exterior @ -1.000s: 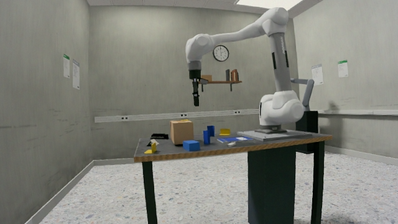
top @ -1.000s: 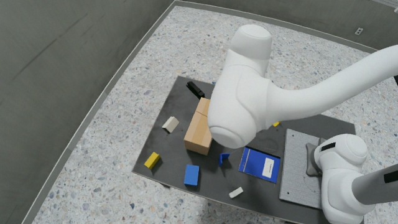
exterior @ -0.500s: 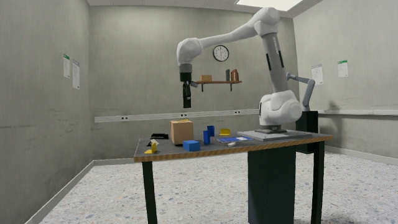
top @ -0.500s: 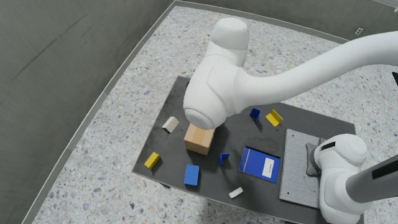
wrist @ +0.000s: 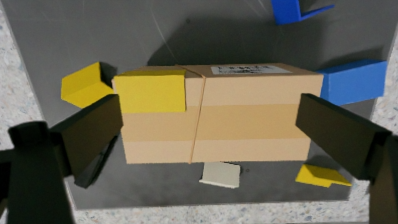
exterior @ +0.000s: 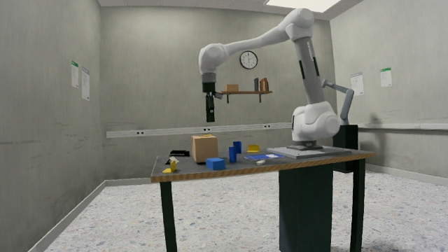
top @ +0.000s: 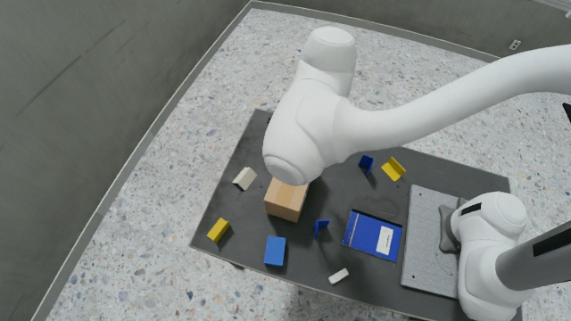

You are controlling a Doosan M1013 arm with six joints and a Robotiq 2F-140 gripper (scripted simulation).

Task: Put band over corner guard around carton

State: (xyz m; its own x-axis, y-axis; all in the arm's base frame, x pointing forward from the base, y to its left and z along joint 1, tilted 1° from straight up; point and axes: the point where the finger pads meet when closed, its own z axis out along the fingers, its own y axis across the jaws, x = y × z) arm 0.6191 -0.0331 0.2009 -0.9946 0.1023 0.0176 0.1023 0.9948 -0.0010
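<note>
My hand is 5 cm short of the brown carton, 1 cm to the right of it and 15 cm above it. Also, from my hand: blue block: 5 cm ahead, 25 cm to the left, 21 cm below; white block: 18 cm behind, 28 cm to the left, 22 cm below.
</note>
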